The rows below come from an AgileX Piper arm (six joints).
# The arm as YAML. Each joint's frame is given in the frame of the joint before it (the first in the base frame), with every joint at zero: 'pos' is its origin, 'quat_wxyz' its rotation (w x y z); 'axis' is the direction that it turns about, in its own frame. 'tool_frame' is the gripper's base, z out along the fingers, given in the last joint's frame.
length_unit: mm
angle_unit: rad
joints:
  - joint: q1
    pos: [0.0, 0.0, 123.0]
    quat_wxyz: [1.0, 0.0, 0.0, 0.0]
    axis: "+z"
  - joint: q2
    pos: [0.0, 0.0, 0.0]
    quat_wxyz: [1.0, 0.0, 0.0, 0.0]
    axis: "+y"
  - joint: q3
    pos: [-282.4, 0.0, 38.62]
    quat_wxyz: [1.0, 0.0, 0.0, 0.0]
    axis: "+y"
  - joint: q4
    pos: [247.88, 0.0, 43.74]
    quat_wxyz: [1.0, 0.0, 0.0, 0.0]
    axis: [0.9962, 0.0, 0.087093]
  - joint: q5
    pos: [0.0, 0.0, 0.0]
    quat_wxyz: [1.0, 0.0, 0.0, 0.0]
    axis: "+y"
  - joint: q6
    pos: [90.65, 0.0, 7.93]
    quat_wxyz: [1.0, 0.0, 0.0, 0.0]
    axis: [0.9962, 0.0, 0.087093]
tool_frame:
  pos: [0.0, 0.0, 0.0]
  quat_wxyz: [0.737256, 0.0, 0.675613, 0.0]
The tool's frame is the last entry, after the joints.
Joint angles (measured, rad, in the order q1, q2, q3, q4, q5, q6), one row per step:
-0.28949 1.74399 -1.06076 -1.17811 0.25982 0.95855
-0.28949 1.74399 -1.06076 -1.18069 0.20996 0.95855
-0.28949 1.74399 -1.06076 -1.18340 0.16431 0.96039
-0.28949 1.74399 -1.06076 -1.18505 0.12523 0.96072
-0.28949 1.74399 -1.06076 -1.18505 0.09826 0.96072
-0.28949 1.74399 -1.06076 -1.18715 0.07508 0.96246
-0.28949 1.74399 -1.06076 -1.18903 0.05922 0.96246
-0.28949 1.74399 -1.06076 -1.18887 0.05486 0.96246
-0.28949 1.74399 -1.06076 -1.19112 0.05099 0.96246
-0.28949 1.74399 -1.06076 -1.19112 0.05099 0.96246
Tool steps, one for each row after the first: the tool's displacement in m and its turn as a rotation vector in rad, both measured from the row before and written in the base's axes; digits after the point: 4 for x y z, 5 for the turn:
0.0029 0.0034 0.0008 0.01732 -0.02501 0.03959
0.0025 0.0032 0.0009 0.01691 -0.02342 0.03536
0.0021 0.0028 0.0008 0.01420 -0.01965 0.03068
0.0014 0.0020 0.0006 0.01055 -0.01373 0.02068
0.0011 0.0017 0.0006 0.00872 -0.01182 0.01794
0.0008 0.0012 0.0004 0.00473 -0.00759 0.01323
0.0002 0.0003 0.0001 0.00184 -0.00224 0.00326
0.0002 0.0003 0.0001 -0.00026 -0.00142 0.00424
0.0000 0.0000 0.0000 0.00000 0.00000 0.00000

